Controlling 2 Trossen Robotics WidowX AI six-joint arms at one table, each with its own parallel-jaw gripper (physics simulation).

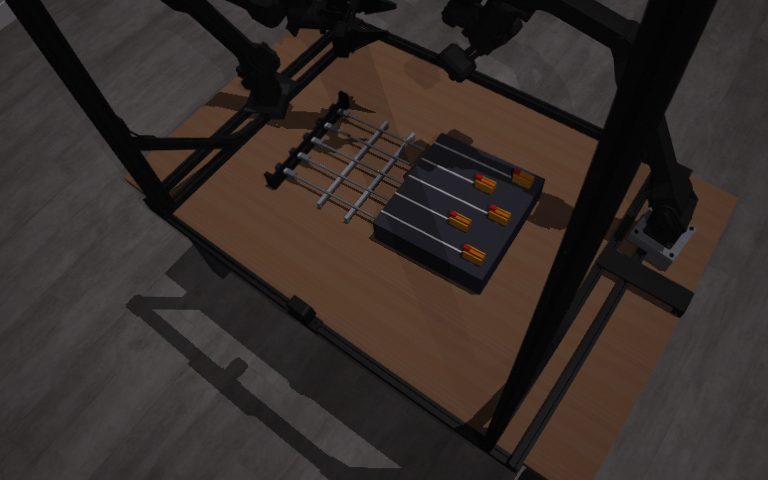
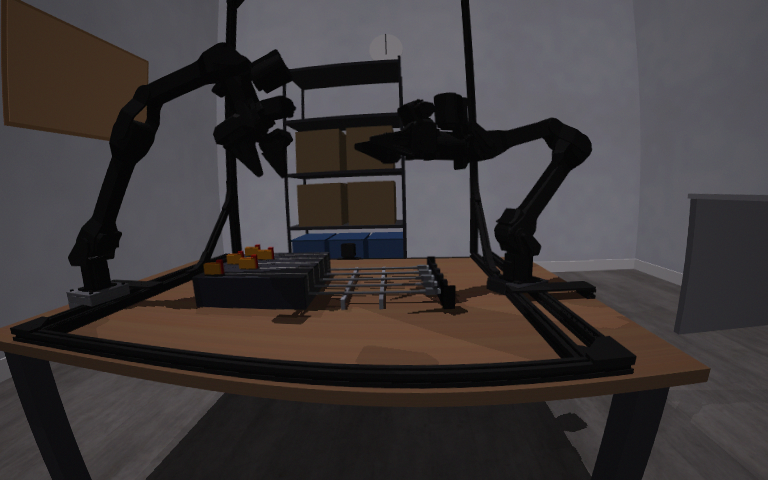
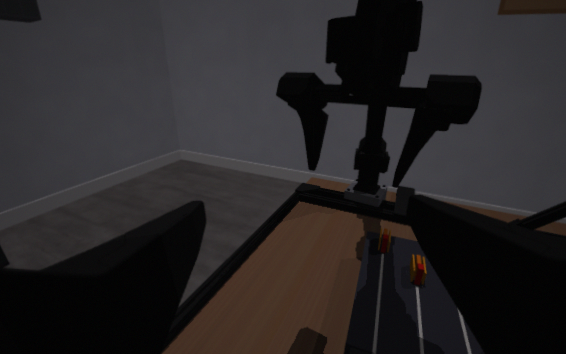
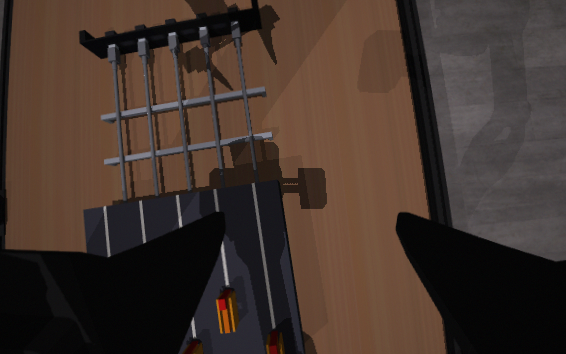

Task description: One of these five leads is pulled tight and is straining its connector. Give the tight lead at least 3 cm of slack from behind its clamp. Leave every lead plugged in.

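Where they show: left gripper, fingertip midpoint: (image 1: 392, 19) (image 2: 361, 143) (image 3: 306, 208); right gripper, fingertip midpoint: (image 2: 273, 176) (image 3: 350, 178) (image 4: 310, 221); left arm's base, link origin: (image 1: 267, 96) (image 2: 517, 278); right arm's base, link origin: (image 1: 663, 230) (image 2: 97, 287) (image 3: 366, 188).
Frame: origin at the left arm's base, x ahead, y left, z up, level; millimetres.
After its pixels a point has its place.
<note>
Five thin grey leads run from plugs in a black connector rail (image 1: 308, 148) @[x 137, y -146, z -15 mm] (image 4: 165, 34) @[x 141, y -139, z 0 mm] over two pale bars onto a dark box (image 1: 419, 240) (image 2: 249, 291) @[x 555, y -169, z 10 mm] (image 4: 295, 300) @[x 592, y -187, z 39 mm]. Each ends at an orange clamp with a red part, such as the near clamp (image 1: 473, 255) @[x 538, y -434, z 57 mm] and the far corner clamp (image 1: 522, 178) @[x 626, y -248, z 62 mm] (image 3: 384, 241) @[x 609, y -230, z 63 mm] (image 4: 274, 343) @[x 610, y -230, z 65 mm]. All leads look straight; I cannot tell which is tight. My left gripper (image 2: 357, 147) @[x 344, y -47, z 284 mm] (image 3: 306, 208) @[x 344, y -47, z 284 mm] is open and empty, level, high above the table. My right gripper (image 2: 272, 174) @[x 493, y -116, z 233 mm] (image 3: 350, 178) @[x 493, y -116, z 233 mm] (image 4: 310, 221) @[x 493, y -116, z 233 mm] is open and empty, pointing down high above the box.
The two pale crossbars (image 1: 352, 164) @[x 253, y -190, z -8 mm] (image 4: 185, 103) @[x 259, y -174, z -6 mm] lie between rail and box, under the leads. A black frame (image 1: 385, 362) (image 2: 317, 370) @[x 484, y 148, z -7 mm] borders the wooden table (image 1: 317, 266) @[x 220, y -447, z -27 mm] (image 2: 226, 339) @[x 600, y -29, z -27 mm], with tall uprights at its sides. A shelf unit (image 2: 345, 73) stands behind.
</note>
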